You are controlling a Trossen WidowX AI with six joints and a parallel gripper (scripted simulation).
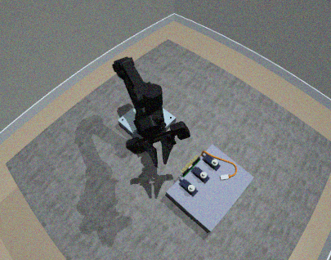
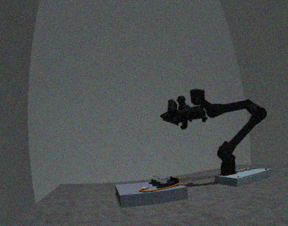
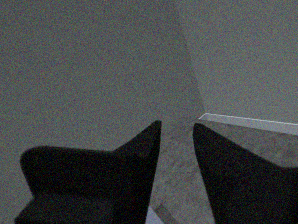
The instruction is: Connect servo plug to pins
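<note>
Right now my gripper tip is 2 cm short of the red dot, 15 cm to the right of it and 27 cm above it. Also, from my gripper tip: pale grey holder plate (18 cm ahead, 15 cm to the left, 32 cm below).
</note>
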